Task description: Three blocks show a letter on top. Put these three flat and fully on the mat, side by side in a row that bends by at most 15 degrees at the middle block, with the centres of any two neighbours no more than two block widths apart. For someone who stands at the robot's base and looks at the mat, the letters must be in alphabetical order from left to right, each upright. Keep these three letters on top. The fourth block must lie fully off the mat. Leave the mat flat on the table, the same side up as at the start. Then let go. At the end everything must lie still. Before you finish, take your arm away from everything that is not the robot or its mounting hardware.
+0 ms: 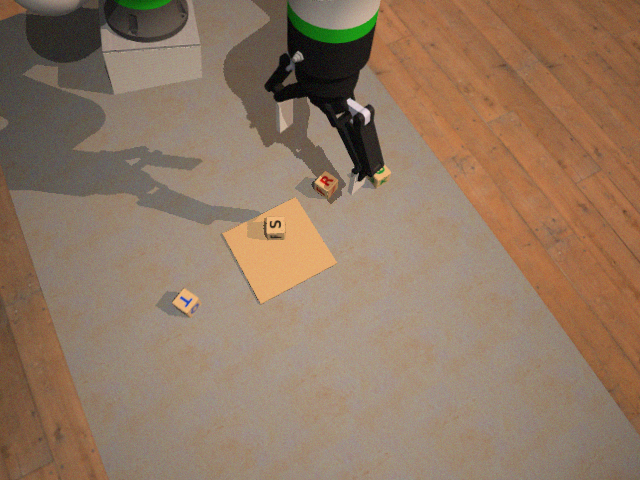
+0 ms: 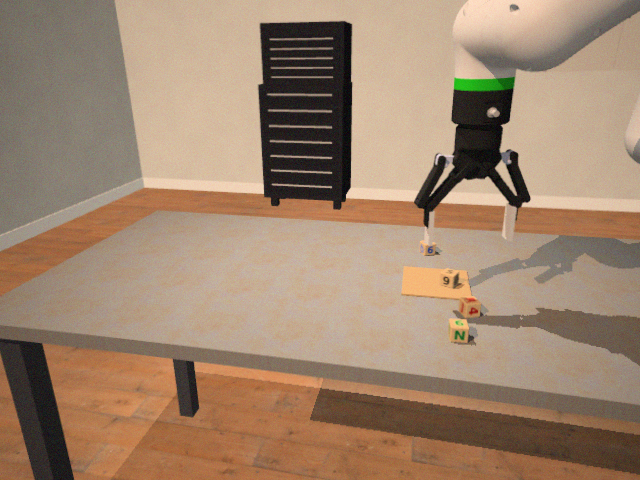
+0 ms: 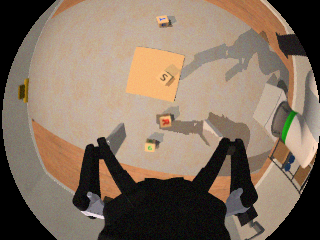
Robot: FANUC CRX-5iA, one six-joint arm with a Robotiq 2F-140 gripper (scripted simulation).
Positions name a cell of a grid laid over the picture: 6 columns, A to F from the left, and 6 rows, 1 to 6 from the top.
Scene:
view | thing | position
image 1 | my gripper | C2
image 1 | tan mat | C4
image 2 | my gripper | E4
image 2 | tan mat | D4
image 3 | my gripper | D4
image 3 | tan mat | C2

